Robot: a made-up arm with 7 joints. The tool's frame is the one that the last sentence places.
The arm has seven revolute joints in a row. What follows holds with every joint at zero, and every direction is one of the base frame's.
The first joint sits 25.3 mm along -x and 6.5 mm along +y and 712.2 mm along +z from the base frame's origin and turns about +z.
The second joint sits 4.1 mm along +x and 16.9 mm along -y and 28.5 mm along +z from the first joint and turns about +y.
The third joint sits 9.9 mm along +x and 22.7 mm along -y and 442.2 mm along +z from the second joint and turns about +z.
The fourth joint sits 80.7 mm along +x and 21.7 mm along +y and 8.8 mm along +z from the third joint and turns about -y.
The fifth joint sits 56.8 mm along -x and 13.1 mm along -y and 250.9 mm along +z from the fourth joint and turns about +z.
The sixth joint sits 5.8 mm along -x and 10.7 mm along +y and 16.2 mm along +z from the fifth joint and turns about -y.
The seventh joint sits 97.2 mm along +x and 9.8 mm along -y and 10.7 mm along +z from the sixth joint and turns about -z.
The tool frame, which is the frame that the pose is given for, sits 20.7 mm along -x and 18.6 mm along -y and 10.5 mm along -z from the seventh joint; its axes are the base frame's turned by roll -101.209, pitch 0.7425 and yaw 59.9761 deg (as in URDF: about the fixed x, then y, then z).
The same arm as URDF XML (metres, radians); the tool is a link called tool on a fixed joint. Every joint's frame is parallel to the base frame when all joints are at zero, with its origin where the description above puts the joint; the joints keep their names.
<robot name="arm">
  <joint name="tool_joint" type="fixed">
    <parent link="link7"/>
    <child link="tool"/>
    <origin xyz="-0.0207 -0.0186 -0.0105" rpy="-1.7664 0.0130 1.0468"/>
  </joint>
  <joint name="joint 7" type="continuous">
    <parent link="link6"/>
    <child link="link7"/>
    <origin xyz="0.0972 -0.0098 0.0107"/>
    <axis xyz="0 0 -1"/>
  </joint>
  <joint name="joint 6" type="continuous">
    <parent link="link5"/>
    <child link="link6"/>
    <origin xyz="-0.0058 0.0107 0.0162"/>
    <axis xyz="0 -1 0"/>
  </joint>
  <joint name="joint 5" type="continuous">
    <parent link="link4"/>
    <child link="link5"/>
    <origin xyz="-0.0568 -0.0131 0.2509"/>
    <axis xyz="0 0 1"/>
  </joint>
  <joint name="joint 4" type="continuous">
    <parent link="link3"/>
    <child link="link4"/>
    <origin xyz="0.0807 0.0217 0.0088"/>
    <axis xyz="0 -1 0"/>
  </joint>
  <joint name="joint 3" type="continuous">
    <parent link="link2"/>
    <child link="link3"/>
    <origin xyz="0.0099 -0.0227 0.4422"/>
    <axis xyz="0 0 1"/>
  </joint>
  <joint name="joint 2" type="continuous">
    <parent link="link1"/>
    <child link="link2"/>
    <origin xyz="0.0041 -0.0169 0.0285"/>
    <axis xyz="0 1 0"/>
  </joint>
  <joint name="joint 1" type="continuous">
    <parent link="base"/>
    <child link="link1"/>
    <origin xyz="-0.0253 0.0065 0.7122"/>
    <axis xyz="0 0 1"/>
  </joint>
  <link name="base"/>
  <link name="link1"/>
  <link name="link2"/>
  <link name="link3"/>
  <link name="link4"/>
  <link name="link5"/>
  <link name="link6"/>
  <link name="link7"/>
  <link name="tool"/>
</robot>

